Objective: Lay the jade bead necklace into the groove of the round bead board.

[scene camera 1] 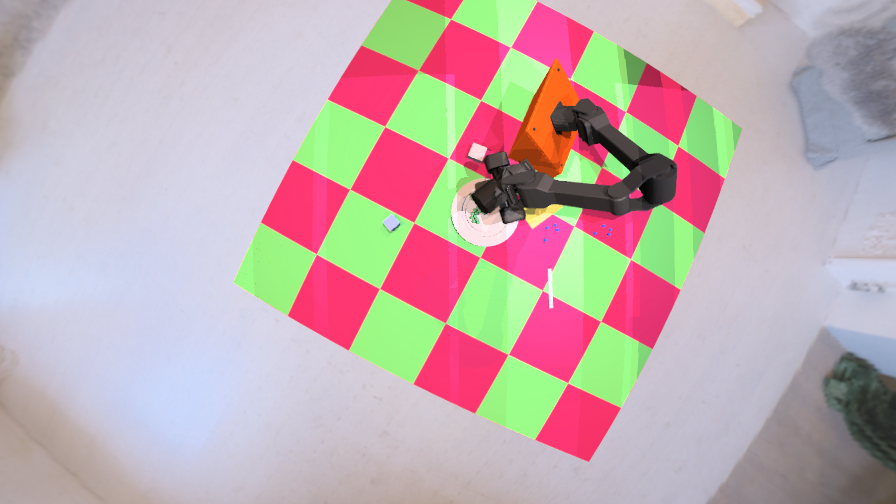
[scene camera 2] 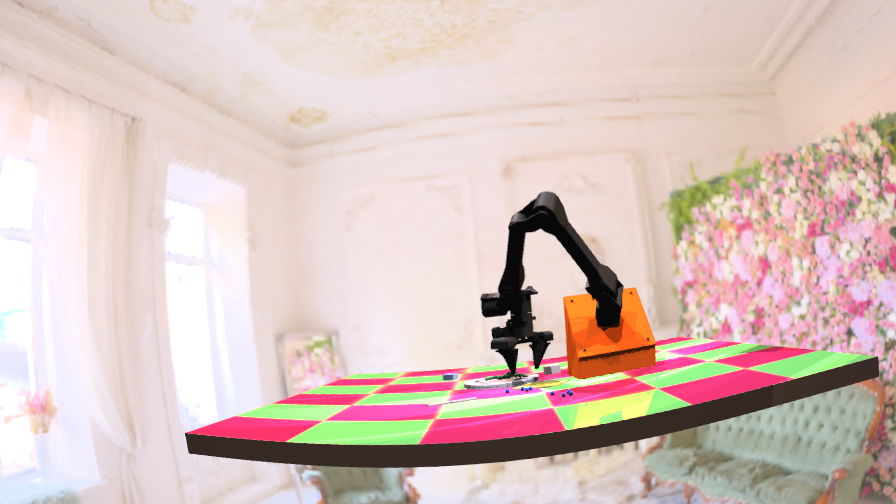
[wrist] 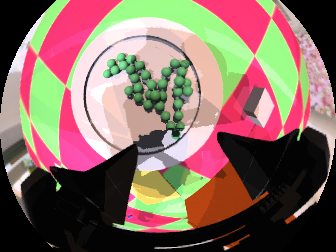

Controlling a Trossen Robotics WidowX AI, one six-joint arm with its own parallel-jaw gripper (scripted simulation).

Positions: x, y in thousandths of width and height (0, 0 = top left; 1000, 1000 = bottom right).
Labels:
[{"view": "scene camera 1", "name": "my gripper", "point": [557, 384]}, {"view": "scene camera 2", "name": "my gripper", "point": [586, 737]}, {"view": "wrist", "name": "my gripper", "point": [531, 565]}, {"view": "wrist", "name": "yellow sheet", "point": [448, 744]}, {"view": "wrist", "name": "white cube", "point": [769, 427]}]

